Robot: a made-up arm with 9 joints. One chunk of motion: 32 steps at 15 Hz.
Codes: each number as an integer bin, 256 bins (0 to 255) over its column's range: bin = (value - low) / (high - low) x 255, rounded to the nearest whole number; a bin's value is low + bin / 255 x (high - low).
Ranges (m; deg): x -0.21..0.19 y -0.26..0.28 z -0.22..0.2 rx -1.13..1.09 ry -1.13..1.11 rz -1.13..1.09
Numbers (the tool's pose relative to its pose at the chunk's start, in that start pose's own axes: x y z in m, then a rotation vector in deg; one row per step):
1: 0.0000 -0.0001 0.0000 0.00 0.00 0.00
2: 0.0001 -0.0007 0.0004 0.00 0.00 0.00
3: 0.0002 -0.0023 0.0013 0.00 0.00 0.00
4: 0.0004 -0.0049 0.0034 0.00 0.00 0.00
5: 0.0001 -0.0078 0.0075 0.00 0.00 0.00
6: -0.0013 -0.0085 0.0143 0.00 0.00 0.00
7: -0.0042 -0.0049 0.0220 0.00 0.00 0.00
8: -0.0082 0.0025 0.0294 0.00 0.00 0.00
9: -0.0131 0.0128 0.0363 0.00 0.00 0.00
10: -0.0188 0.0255 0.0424 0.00 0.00 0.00
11: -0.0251 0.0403 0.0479 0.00 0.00 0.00
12: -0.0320 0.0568 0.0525 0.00 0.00 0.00
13: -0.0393 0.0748 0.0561 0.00 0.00 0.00
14: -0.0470 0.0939 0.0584 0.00 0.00 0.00
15: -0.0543 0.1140 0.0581 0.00 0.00 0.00
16: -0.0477 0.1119 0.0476 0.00 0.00 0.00
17: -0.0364 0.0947 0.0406 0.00 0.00 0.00
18: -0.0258 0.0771 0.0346 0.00 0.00 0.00
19: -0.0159 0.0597 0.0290 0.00 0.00 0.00
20: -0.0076 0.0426 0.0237 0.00 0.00 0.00
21: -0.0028 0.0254 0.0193 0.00 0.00 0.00
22: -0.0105 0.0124 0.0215 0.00 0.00 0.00
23: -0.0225 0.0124 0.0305 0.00 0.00 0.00
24: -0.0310 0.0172 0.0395 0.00 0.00 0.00
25: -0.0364 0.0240 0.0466 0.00 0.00 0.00
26: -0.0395 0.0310 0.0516 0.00 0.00 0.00
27: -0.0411 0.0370 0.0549 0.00 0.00 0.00
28: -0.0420 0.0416 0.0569 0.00 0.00 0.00
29: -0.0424 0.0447 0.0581 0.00 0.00 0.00
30: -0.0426 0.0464 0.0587 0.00 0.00 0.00
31: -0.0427 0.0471 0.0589 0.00 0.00 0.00
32: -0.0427 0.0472 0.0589 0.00 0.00 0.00
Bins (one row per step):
1: 134 123 134 130 129 130
2: 134 122 134 130 129 130
3: 134 122 134 130 129 130
4: 134 120 136 130 129 130
5: 134 119 138 130 129 130
6: 133 119 142 130 129 130
7: 131 120 147 130 129 130
8: 129 124 151 130 129 130
9: 126 129 156 130 129 130
10: 122 135 159 130 129 130
11: 118 142 163 130 129 130
12: 113 150 165 130 129 130
13: 109 158 168 130 129 130
14: 104 167 169 130 129 130
15: 99 177 169 130 129 130
16: 103 176 162 130 129 130
17: 111 167 158 130 129 130
18: 117 159 155 130 129 130
19: 124 151 151 130 129 130
20: 129 143 148 130 129 130
21: 132 135 145 130 129 130
22: 127 129 147 130 129 130
23: 120 129 152 130 129 130
24: 114 131 158 130 129 130
25: 111 134 162 130 129 130
26: 109 137 165 130 129 130
27: 108 140 167 130 129 130
28: 107 142 168 130 129 130
29: 107 144 169 130 129 130
30: 107 145 169 130 129 130
31: 107 145 169 130 129 130
32: 107 145 169 130 129 130

